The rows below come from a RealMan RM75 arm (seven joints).
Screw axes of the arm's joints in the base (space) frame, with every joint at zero. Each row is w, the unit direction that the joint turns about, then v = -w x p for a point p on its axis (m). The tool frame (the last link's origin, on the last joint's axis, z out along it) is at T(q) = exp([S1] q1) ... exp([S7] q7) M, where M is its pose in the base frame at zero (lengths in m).
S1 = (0, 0, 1, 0, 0, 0)
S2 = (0, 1, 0, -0.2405, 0, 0)
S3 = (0, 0, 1, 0, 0, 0)
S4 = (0, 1, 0, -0.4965, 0, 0)
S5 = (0, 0, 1, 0, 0, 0)
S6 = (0, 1, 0, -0.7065, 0, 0)
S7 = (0, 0, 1, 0, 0, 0)
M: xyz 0 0 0.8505 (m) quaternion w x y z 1 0 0 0
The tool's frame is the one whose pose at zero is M.
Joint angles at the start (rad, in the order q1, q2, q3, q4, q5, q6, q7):
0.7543 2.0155 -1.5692 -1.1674 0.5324 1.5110 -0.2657
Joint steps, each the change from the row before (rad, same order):
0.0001 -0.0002 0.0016 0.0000 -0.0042 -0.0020 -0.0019
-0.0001 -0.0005 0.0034 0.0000 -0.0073 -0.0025 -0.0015
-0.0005 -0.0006 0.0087 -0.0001 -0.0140 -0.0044 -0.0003
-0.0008 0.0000 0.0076 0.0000 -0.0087 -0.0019 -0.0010
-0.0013 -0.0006 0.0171 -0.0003 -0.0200 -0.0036 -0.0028
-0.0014 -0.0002 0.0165 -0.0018 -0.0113 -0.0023 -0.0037
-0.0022 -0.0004 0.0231 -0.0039 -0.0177 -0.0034 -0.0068
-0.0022 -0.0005 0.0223 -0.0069 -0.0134 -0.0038 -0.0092
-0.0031 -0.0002 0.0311 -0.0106 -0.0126 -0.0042 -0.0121
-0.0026 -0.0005 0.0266 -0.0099 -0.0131 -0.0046 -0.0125
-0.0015 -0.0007 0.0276 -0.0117 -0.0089 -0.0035 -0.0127
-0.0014 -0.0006 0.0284 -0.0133 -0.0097 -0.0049 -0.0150
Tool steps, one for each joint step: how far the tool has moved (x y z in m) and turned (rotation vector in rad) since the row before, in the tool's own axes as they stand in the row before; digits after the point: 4 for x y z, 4 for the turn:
-0.0002 -0.0009 -0.0002 0.0045 -0.0017 -0.0009
-0.0001 -0.0018 -0.0004 0.0074 -0.0022 0.0010
-0.0002 -0.0036 -0.0009 0.0133 -0.0049 0.0065
0.0001 -0.0024 -0.0006 0.0071 -0.0030 0.0053
0.0002 -0.0056 -0.0015 0.0170 -0.0062 0.0111
-0.0001 -0.0041 -0.0016 0.0084 -0.0080 0.0097
-0.0002 -0.0060 -0.0024 0.0141 -0.0116 0.0116
-0.0008 -0.0053 -0.0029 0.0113 -0.0150 0.0078
-0.0012 -0.0064 -0.0040 0.0099 -0.0220 0.0120
-0.0011 -0.0061 -0.0037 0.0121 -0.0194 0.0078
-0.0017 -0.0056 -0.0043 0.0091 -0.0219 0.0077
-0.0021 -0.0060 -0.0046 0.0113 -0.0244 0.0055

